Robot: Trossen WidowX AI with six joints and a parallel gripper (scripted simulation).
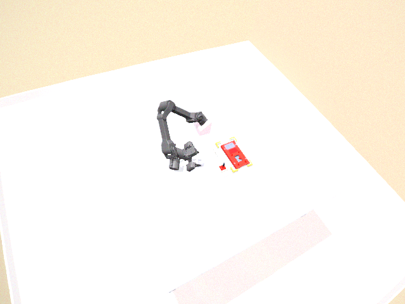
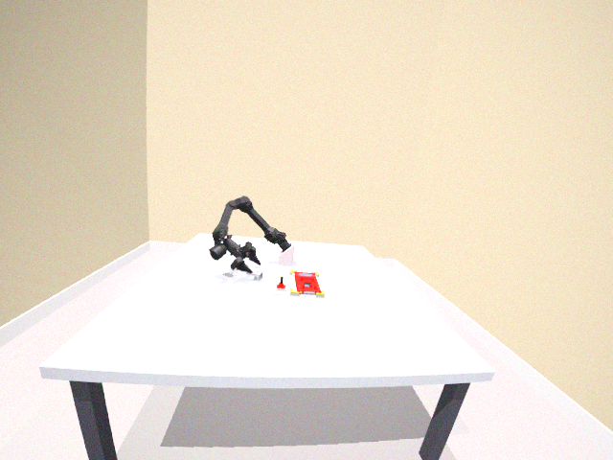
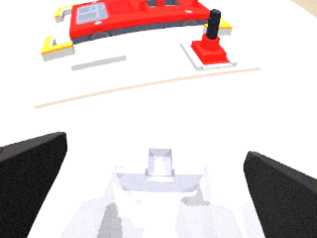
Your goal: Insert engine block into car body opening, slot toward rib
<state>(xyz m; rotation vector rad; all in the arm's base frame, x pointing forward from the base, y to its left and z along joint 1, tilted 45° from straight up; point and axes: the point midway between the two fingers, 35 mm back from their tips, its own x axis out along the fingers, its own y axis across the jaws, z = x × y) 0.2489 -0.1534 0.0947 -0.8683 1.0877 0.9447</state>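
My gripper tip is 1 cm to the right of the engine block and 3 cm above it.
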